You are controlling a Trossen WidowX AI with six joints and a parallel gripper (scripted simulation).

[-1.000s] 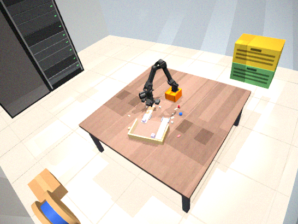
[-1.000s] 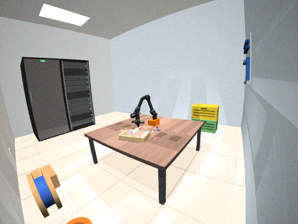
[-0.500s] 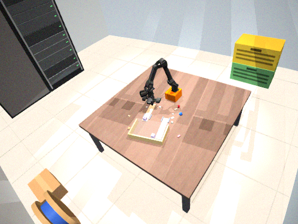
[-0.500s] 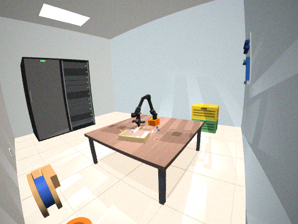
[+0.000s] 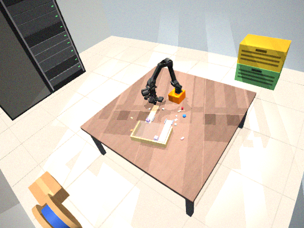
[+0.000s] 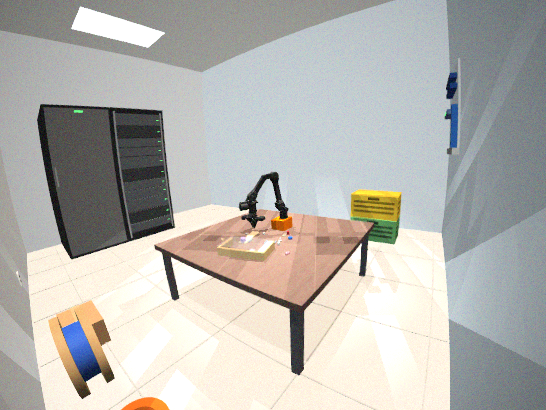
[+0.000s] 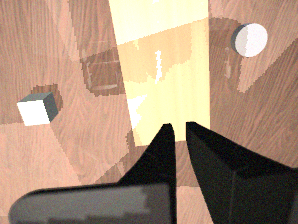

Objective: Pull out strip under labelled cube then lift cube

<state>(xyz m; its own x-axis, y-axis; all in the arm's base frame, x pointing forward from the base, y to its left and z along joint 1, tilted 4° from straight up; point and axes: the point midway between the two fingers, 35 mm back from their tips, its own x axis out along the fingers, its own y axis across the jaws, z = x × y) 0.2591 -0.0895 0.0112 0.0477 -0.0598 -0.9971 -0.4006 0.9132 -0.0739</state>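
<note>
The cream strip lies 80 mm ahead of my gripper tip, 40 mm to the left of it and 40 mm below it. Also, from my gripper tip: pink block: 130 mm ahead, 470 mm to the left, 40 mm below.
</note>
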